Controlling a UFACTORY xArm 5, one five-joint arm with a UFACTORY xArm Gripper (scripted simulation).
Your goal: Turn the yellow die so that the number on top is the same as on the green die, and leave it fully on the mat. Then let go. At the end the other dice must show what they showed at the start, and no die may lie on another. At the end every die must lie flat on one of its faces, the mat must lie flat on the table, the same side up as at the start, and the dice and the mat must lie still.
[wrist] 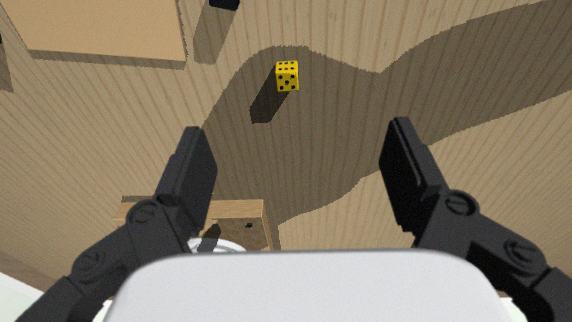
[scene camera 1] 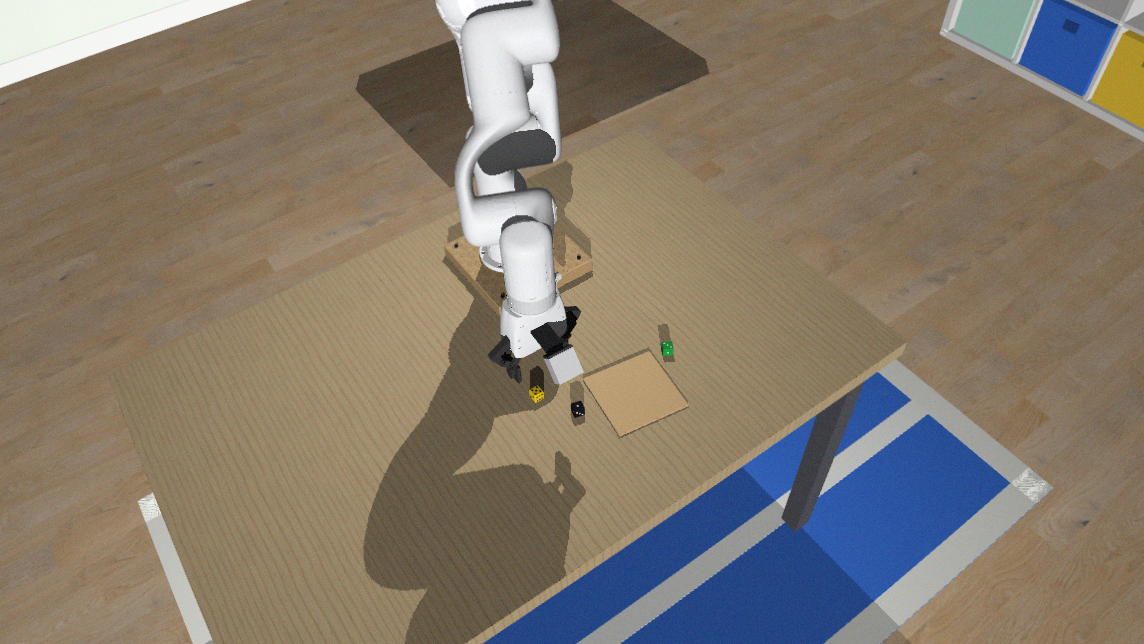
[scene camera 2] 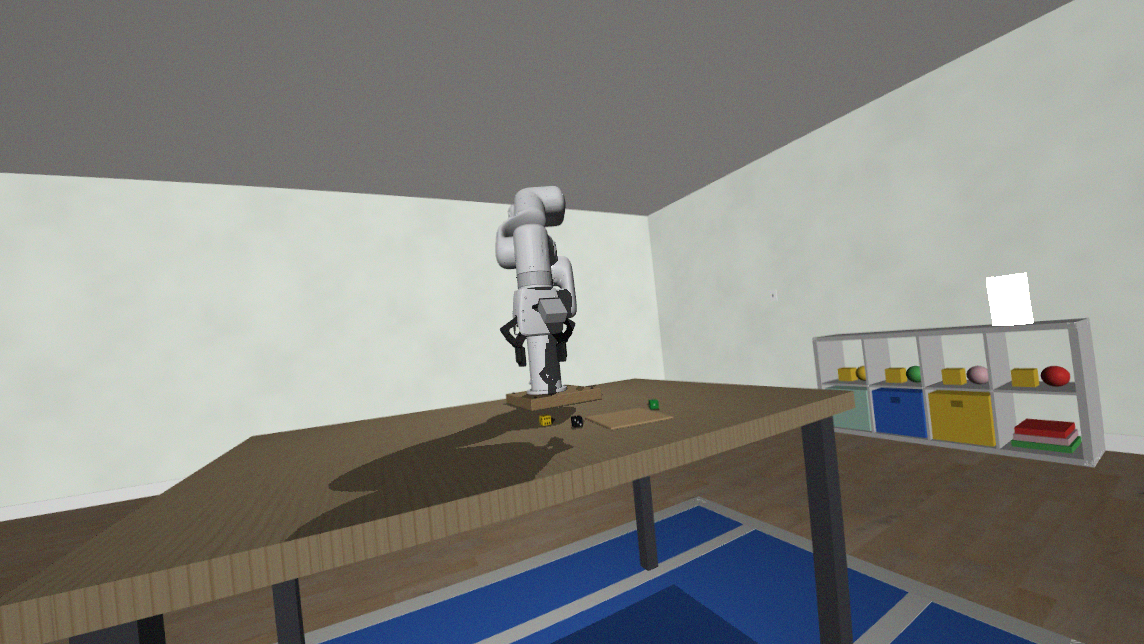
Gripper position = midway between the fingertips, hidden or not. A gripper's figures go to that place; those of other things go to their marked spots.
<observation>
The gripper [scene camera 1: 538,364] is 1.36 m from the lens. A tan mat [scene camera 1: 636,392] is 1.49 m from the lens.
</observation>
